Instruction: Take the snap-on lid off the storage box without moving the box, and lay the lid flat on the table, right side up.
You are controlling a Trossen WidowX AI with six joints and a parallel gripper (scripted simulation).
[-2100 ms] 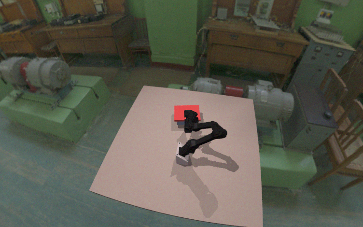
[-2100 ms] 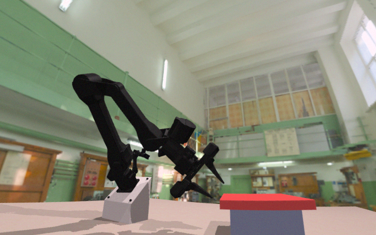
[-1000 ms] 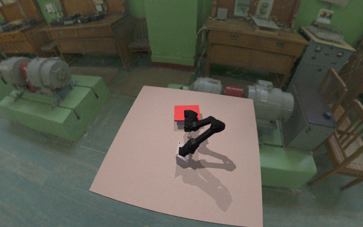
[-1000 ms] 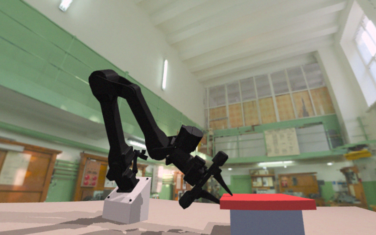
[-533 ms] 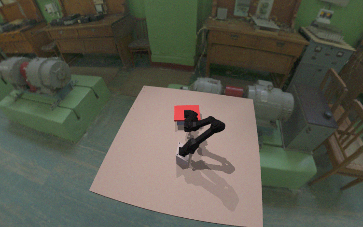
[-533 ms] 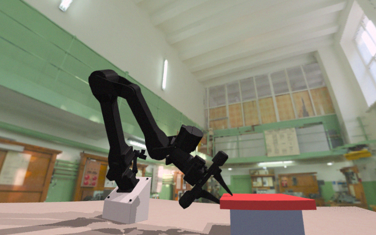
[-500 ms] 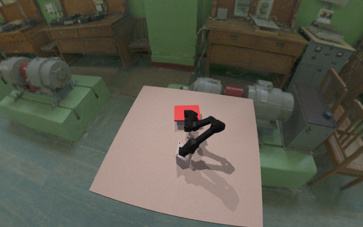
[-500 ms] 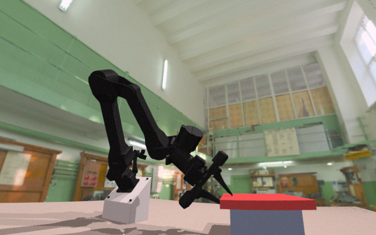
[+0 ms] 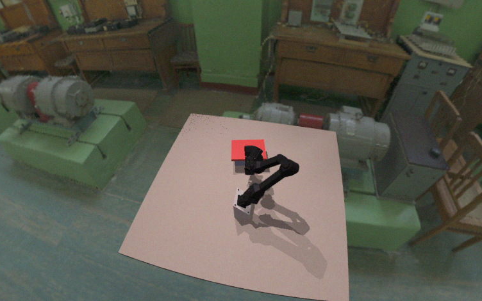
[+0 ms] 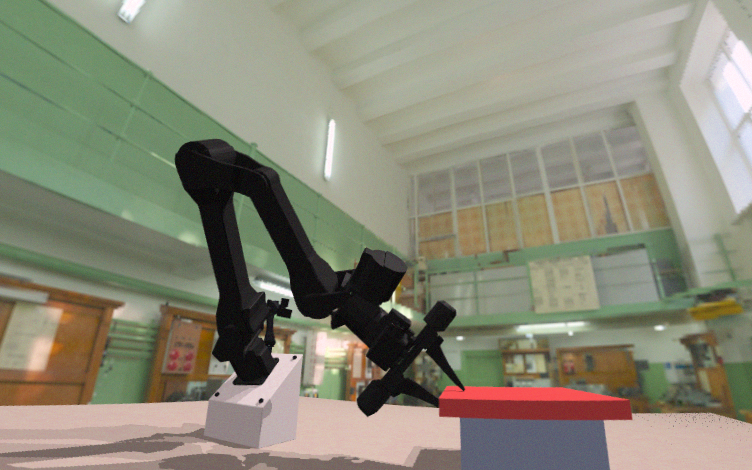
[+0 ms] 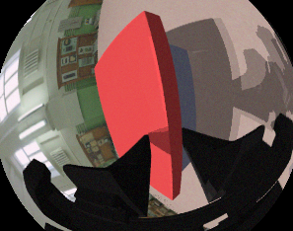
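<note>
Now: the lid 8 cm ahead of my gripper tip, 1 cm to the left of it and 1 cm above it. Also, from my gripper tip: grey-blue storage box: 8 cm ahead, 4 cm below, 1 cm to the left.
</note>
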